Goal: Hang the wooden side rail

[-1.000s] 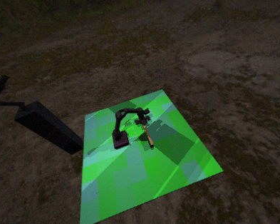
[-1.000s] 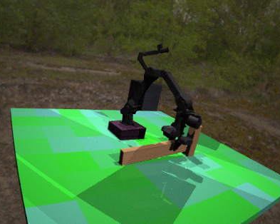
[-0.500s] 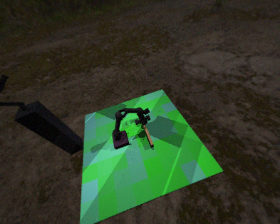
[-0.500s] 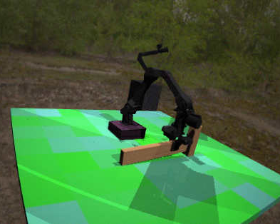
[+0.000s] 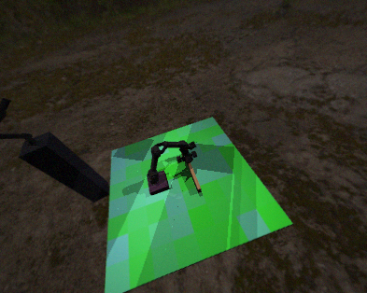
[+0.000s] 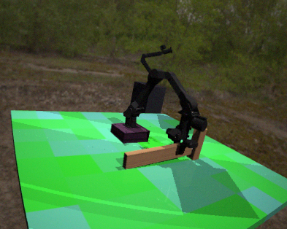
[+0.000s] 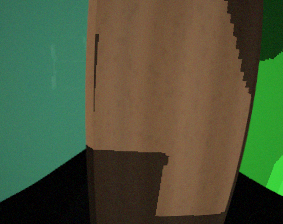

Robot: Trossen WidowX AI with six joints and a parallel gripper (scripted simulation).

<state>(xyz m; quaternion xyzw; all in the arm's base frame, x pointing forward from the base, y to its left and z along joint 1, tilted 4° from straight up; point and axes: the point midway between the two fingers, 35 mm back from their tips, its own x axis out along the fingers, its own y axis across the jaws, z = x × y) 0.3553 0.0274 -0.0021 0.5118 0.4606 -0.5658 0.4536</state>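
Right now my gripper tip is 130 mm to the right of the wooden headboard post, 40 mm below it and 20 mm short of it.
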